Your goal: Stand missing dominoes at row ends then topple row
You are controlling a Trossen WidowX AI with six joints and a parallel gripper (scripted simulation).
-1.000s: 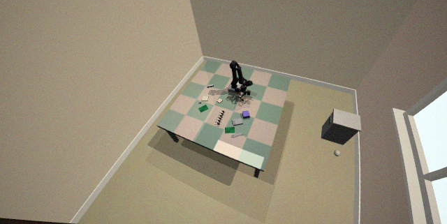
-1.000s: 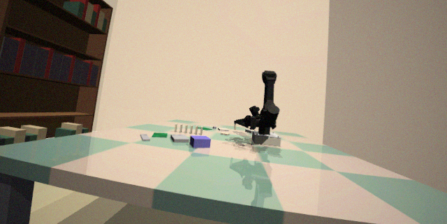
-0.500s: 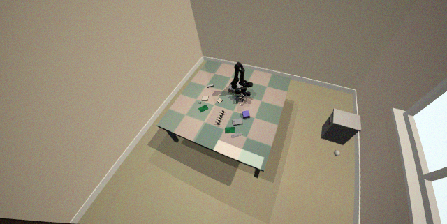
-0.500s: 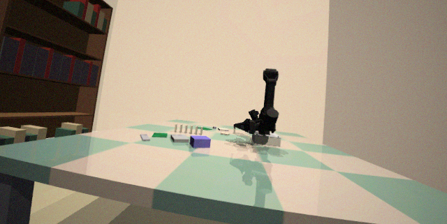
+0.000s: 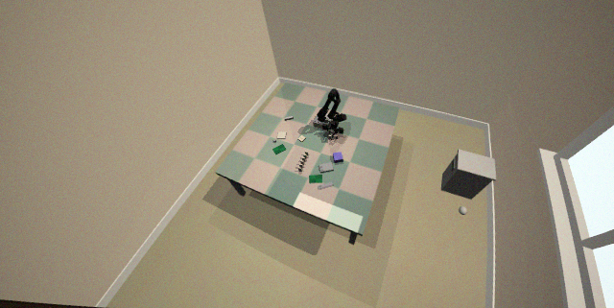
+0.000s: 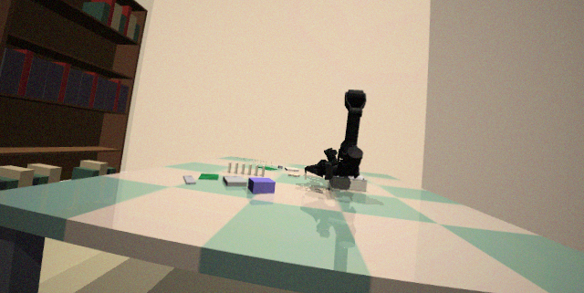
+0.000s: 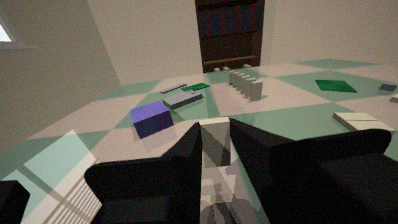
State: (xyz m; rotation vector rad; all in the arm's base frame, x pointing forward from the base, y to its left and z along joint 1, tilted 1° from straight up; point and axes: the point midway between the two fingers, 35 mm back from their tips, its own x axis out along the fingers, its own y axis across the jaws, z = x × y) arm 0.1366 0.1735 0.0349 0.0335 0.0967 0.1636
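Now: the purple block 14 cm to the left of my gripper tip, 12 cm ahead of it and 6 cm below it. From my gripper tip the other things lie so: grey plate (25 cm ahead, 10 cm to the left, 7 cm below).
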